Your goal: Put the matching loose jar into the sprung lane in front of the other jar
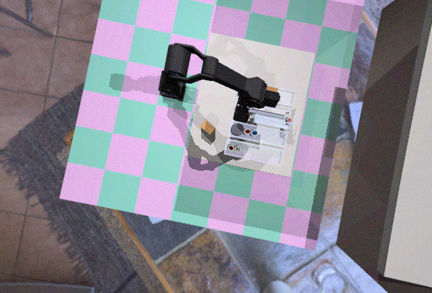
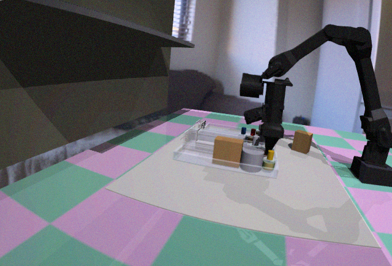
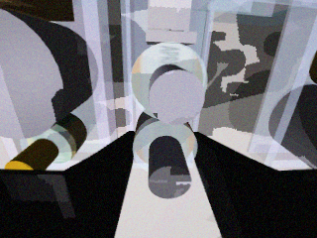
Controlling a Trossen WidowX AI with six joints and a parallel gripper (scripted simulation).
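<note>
My gripper tip is now 14 cm short of the clear sprung lane and 1 cm above it. Also, from my gripper tip: pusher plate: 15 cm ahead, 2 cm above.
</note>
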